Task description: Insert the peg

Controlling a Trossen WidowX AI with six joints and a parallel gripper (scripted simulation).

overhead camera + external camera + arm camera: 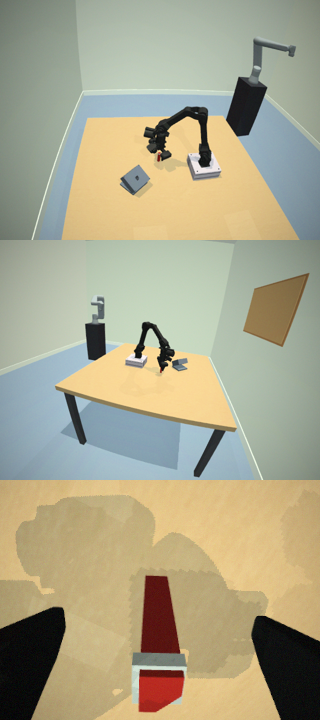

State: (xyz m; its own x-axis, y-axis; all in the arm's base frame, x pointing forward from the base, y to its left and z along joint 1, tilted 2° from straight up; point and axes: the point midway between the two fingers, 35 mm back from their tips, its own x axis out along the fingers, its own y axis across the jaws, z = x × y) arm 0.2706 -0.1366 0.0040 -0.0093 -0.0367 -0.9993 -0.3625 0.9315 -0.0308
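Right now my gripper tip is 180 mm short of the grey sloped panel, 180 mm to the right of it and 30 mm below it. The rest, counted from my gripper tip: red peg 20 mm above.
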